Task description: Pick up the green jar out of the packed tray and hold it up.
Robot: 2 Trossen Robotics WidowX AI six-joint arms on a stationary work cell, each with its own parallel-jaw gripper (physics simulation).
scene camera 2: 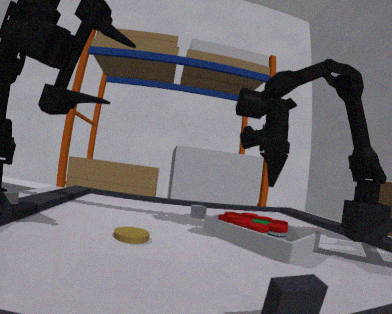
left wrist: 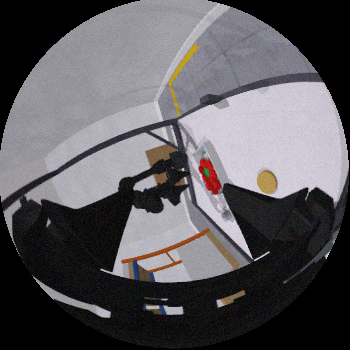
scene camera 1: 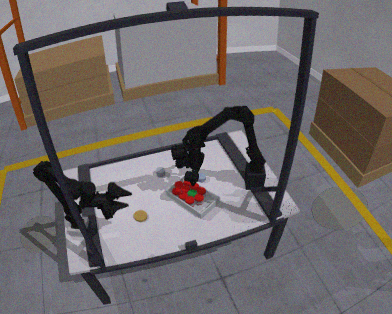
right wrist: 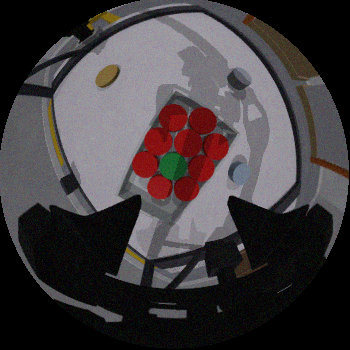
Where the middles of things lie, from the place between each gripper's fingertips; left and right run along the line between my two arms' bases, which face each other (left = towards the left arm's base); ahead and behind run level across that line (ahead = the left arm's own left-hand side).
Now: the grey tray (right wrist: pixel 137 185) 150 mm ahead of my left hand, 320 mm to the right of it and 290 mm below it.
I see the grey tray 14 cm below my right hand, 2 cm to the left of it and 1 cm behind it.
